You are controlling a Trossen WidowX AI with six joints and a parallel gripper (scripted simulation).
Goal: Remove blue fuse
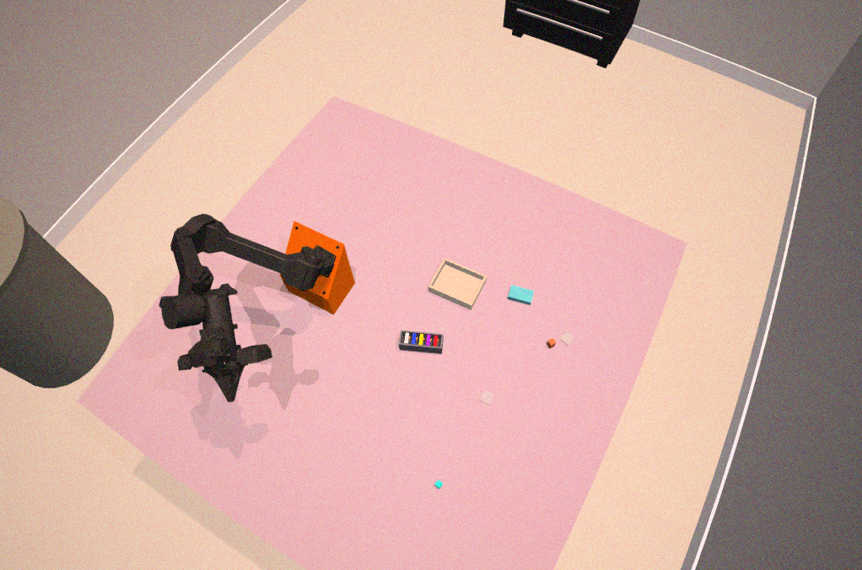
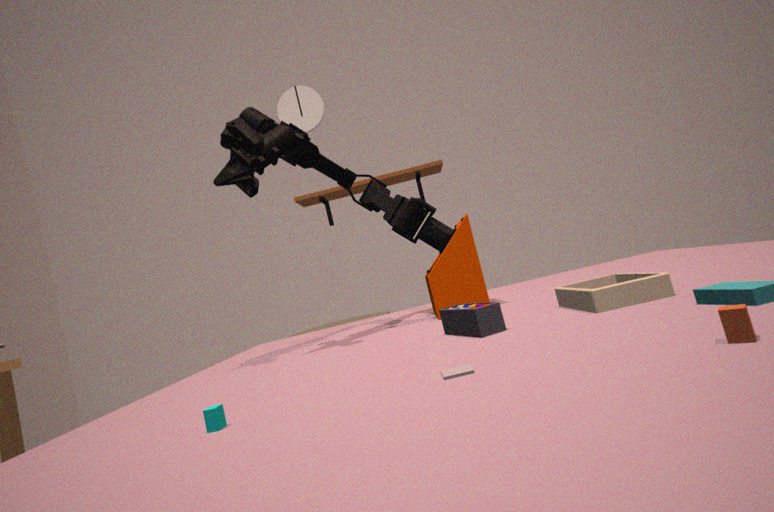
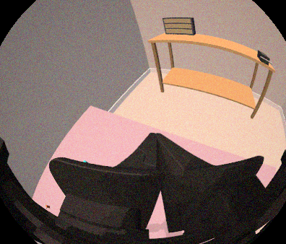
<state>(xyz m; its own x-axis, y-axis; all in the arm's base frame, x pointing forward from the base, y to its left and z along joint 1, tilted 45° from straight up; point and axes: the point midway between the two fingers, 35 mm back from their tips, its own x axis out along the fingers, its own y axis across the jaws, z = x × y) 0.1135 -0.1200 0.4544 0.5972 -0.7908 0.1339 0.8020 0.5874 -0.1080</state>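
Right now the blue fuse is 41 cm to the left of my gripper tip, 35 cm below it and 14 cm ahead of it. Also, from my gripper tip: orange block (59 cm to the left, 45 cm ahead, 36 cm below); teal cube (39 cm ahead, 36 cm below, 12 cm to the left); tray (62 cm to the left, 37 cm below, 15 cm ahead).
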